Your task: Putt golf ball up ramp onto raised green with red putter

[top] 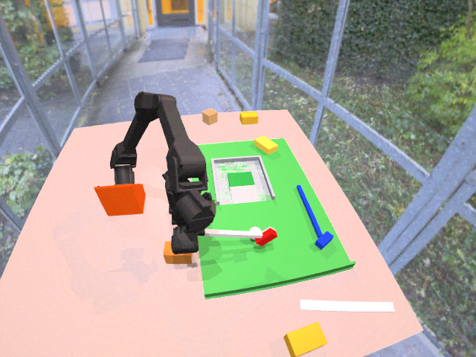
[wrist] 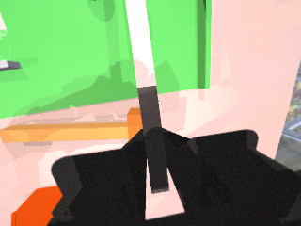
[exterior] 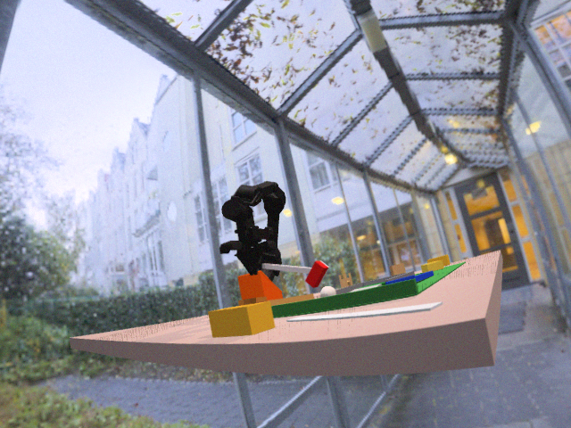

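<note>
The red putter lies 120 mm ahead of my gripper tip and 10 mm to the right of it. The rest, counted from my gripper tip: white golf ball: 210 mm ahead, 100 mm below, 30 mm to the left; green mat: 280 mm ahead, 210 mm to the left, 120 mm below; blue putter: 450 mm ahead, 100 mm below, 60 mm to the left.
</note>
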